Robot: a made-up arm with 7 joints. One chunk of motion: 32 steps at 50 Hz.
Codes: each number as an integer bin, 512 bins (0 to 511) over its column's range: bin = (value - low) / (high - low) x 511, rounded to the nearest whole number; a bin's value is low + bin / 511 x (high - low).
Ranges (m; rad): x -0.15..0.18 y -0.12..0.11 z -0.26..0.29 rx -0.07..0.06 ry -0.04..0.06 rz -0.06..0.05
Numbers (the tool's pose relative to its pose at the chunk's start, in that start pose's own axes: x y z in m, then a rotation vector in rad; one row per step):
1: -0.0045 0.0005 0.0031 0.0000 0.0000 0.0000
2: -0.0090 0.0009 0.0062 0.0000 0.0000 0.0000
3: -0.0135 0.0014 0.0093 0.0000 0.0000 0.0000
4: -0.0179 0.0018 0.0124 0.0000 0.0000 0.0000
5: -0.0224 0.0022 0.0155 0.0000 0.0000 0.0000
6: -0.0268 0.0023 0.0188 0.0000 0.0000 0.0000
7: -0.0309 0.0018 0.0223 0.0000 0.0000 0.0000
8: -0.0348 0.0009 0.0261 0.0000 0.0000 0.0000
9: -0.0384 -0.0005 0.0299 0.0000 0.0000 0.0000
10: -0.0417 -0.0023 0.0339 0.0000 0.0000 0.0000
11: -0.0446 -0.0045 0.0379 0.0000 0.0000 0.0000
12: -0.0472 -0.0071 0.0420 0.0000 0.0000 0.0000
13: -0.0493 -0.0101 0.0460 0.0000 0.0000 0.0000
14: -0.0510 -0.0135 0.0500 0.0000 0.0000 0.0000
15: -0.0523 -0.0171 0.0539 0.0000 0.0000 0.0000
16: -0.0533 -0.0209 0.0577 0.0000 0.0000 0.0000
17: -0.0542 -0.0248 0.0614 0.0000 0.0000 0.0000
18: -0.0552 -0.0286 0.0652 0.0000 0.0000 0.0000
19: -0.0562 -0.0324 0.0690 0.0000 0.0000 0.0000
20: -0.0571 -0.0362 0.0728 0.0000 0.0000 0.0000
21: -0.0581 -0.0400 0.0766 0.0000 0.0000 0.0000
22: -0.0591 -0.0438 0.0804 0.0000 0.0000 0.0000
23: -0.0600 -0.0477 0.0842 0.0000 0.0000 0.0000
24: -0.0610 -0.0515 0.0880 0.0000 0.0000 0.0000
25: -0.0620 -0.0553 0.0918 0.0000 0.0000 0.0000
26: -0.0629 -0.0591 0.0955 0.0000 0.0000 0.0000
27: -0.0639 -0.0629 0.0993 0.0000 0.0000 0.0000
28: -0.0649 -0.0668 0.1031 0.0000 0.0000 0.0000
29: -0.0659 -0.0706 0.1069 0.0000 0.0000 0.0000
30: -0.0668 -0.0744 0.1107 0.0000 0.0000 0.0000
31: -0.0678 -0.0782 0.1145 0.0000 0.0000 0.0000
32: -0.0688 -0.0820 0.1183 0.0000 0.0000 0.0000
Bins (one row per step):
1: 225 268 244 275 204 279
2: 218 269 247 275 204 279
3: 211 270 250 275 204 279
4: 205 271 253 275 204 279
5: 198 271 256 275 204 279
6: 191 272 259 275 204 279
7: 184 271 262 275 204 279
8: 178 269 266 275 204 279
9: 173 265 269 275 204 279
10: 168 261 273 275 204 279
11: 163 257 277 275 204 279
12: 159 251 281 275 204 279
13: 156 244 284 275 204 279
14: 153 237 288 275 204 279
15: 151 229 292 275 204 279
16: 150 220 295 275 204 279
17: 148 212 299 275 204 279
18: 147 203 302 275 204 279
19: 145 195 306 275 204 279
20: 144 186 309 275 204 279
21: 142 178 313 275 204 279
22: 141 169 316 275 204 279
23: 139 161 320 275 204 279
24: 138 152 323 275 204 279
25: 136 144 327 275 204 279
26: 135 135 330 275 204 279
27: 133 127 334 275 204 279
28: 132 118 337 275 204 279
29: 130 110 341 275 204 279
30: 129 101 344 275 204 279
31: 127 93 348 275 204 279
32: 126 84 351 275 204 279

